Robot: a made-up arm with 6 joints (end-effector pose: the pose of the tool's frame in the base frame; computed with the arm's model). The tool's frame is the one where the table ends.
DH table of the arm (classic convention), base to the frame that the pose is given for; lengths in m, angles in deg. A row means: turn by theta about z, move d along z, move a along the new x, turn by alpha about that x. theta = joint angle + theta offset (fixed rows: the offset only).
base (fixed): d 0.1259  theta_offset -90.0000  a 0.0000  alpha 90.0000
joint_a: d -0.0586  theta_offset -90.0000  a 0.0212  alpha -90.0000
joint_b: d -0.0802  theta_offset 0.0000  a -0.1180  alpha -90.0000
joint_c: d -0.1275  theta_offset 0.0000  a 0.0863  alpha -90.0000
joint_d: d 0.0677  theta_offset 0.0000  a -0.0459  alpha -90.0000
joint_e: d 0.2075  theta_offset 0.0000  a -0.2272  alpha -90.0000
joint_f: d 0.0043  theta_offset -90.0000  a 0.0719  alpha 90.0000
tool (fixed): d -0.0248  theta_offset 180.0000  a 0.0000  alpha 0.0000
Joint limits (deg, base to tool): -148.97..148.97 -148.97..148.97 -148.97..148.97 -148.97..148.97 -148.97..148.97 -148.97..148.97
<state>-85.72 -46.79 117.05 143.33 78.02 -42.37</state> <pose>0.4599 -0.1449 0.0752 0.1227 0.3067 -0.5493 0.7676</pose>
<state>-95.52 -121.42 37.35 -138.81 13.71 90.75</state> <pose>0.0336 -0.1716 0.4865 0.6751 0.1372 -0.5179 -0.5071</pose>
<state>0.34 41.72 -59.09 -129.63 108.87 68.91</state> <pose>0.1906 -0.0253 -0.0345 0.6511 0.4989 0.5046 0.2692</pose>
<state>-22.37 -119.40 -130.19 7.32 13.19 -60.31</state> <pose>0.1015 0.0479 0.5305 0.1331 -0.8412 0.2262 0.4727</pose>
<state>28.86 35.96 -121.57 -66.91 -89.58 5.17</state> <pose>-0.3977 -0.0460 0.3092 0.6872 -0.5513 -0.0262 0.4724</pose>
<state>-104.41 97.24 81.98 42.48 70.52 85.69</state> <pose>-0.2569 0.2538 0.1863 0.0070 -0.0843 0.8536 0.5141</pose>
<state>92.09 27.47 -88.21 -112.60 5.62 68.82</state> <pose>-0.1572 -0.0910 0.4027 0.2810 -0.0245 0.0126 -0.9593</pose>
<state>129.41 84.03 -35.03 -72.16 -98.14 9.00</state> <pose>0.1282 -0.0600 0.4549 0.1357 -0.2722 0.3381 0.8906</pose>
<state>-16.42 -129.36 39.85 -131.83 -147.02 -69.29</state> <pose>-0.0989 0.1436 0.0254 0.4304 0.7899 0.0013 0.4368</pose>
